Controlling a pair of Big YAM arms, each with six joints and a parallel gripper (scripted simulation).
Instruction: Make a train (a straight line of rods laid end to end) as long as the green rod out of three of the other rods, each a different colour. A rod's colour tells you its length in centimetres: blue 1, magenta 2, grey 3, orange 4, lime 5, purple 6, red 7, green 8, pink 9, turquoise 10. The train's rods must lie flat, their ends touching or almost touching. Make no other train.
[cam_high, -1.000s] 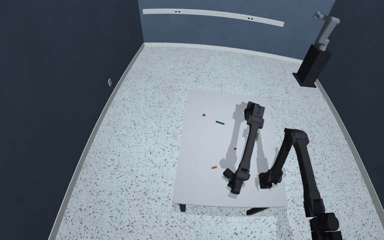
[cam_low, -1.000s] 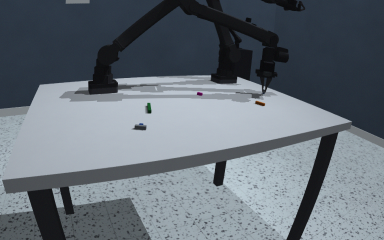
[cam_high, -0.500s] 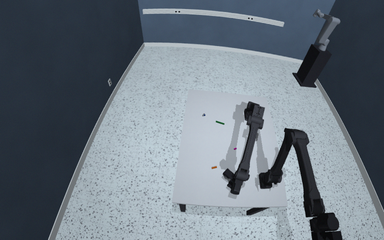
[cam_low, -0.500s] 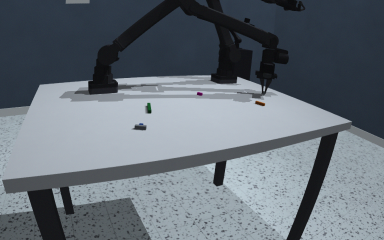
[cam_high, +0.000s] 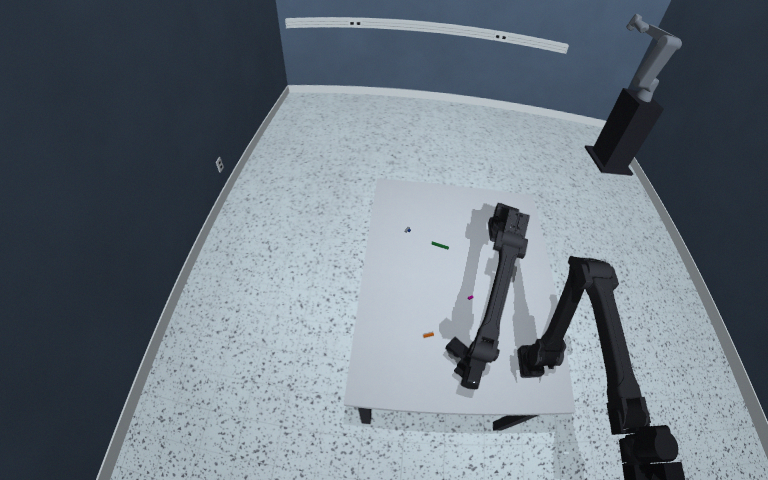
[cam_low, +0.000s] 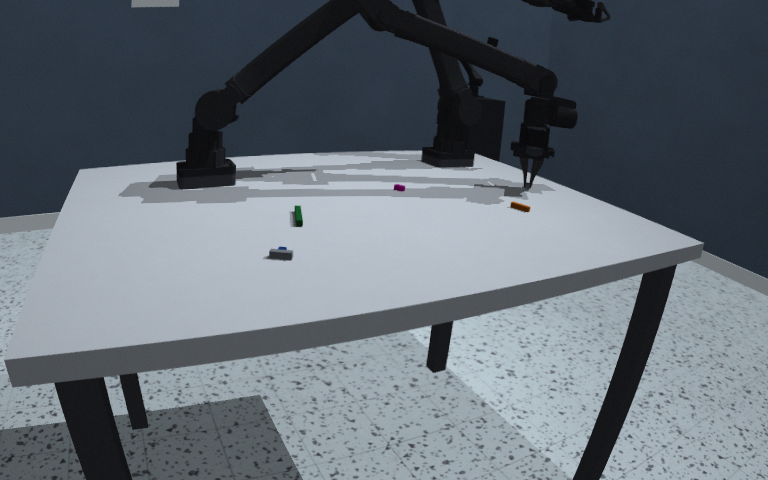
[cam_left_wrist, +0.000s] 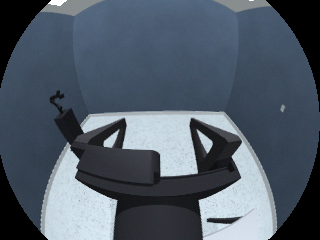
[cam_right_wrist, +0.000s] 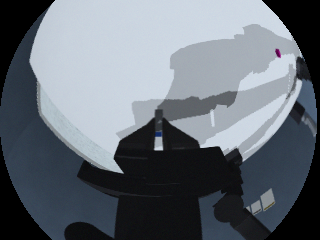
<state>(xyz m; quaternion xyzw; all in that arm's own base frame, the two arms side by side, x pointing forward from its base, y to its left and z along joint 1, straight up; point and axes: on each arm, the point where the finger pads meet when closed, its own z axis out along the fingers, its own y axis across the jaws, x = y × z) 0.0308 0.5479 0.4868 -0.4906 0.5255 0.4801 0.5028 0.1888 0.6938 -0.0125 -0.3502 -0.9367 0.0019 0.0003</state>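
Right now my right hand is 12 cm short of the orange rod, 16 cm to the left of it and 1 cm above it. Round my right hand: magenta rod: 7 cm behind, 32 cm to the right, 1 cm below; green rod: 3 cm ahead, 59 cm to the right, 1 cm below.
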